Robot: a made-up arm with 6 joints. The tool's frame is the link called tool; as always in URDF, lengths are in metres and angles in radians.
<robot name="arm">
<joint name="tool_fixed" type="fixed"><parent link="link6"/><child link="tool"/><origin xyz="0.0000 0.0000 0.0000" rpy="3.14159 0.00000 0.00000"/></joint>
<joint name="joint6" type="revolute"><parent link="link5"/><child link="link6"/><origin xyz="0.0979 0.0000 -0.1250" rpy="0.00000 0.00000 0.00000"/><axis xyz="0 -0.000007 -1"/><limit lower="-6.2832" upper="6.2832" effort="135" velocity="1"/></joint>
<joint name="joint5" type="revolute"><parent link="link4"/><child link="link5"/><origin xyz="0.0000 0.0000 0.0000" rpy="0.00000 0.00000 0.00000"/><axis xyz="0 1 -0.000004"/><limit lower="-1.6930" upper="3.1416" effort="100" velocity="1.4"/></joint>
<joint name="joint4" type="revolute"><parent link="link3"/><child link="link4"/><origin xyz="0.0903 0.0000 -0.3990" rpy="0.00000 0.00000 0.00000"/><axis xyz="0 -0.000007 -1"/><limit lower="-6.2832" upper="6.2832" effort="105" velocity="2.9"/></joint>
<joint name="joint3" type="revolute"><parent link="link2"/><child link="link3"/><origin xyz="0.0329 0.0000 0.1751" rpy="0.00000 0.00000 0.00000"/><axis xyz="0 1 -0.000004"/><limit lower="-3.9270" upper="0.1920" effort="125" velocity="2.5"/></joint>
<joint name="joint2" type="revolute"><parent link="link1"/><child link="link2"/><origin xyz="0.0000 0.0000 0.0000" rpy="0.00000 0.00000 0.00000"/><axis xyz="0 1 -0.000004"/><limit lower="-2.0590" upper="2.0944" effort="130" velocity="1"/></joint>
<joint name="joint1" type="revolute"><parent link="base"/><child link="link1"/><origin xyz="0.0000 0.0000 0.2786" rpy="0.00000 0.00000 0.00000"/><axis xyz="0 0 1"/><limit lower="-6.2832" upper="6.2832" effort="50" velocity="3.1"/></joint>
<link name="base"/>
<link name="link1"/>
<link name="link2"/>
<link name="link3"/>
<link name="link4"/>
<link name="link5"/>
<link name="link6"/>
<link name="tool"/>
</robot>
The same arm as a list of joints. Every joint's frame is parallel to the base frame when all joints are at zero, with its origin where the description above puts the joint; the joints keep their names.
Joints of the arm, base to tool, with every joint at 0 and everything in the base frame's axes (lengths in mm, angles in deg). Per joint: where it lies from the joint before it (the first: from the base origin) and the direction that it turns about. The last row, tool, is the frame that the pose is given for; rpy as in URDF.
joint1: axis 0 0 1 origin 0 0 278.6
joint2: axis 0 1 0 origin 0 0 0
joint3: axis 0 1 0 origin 32.9 0 175.1
joint4: axis 0 0 -1 origin 90.3 0 -399
joint5: axis 0 1 0 origin 0 0 0
joint6: axis 0 0 -1 origin 97.9 0 -125
tool: origin 0 0 0 rpy 180 0 0
Joint limits (deg, base to tool): -360..360 -117.97..120 -225..11 -360..360 -97..180 -360..360

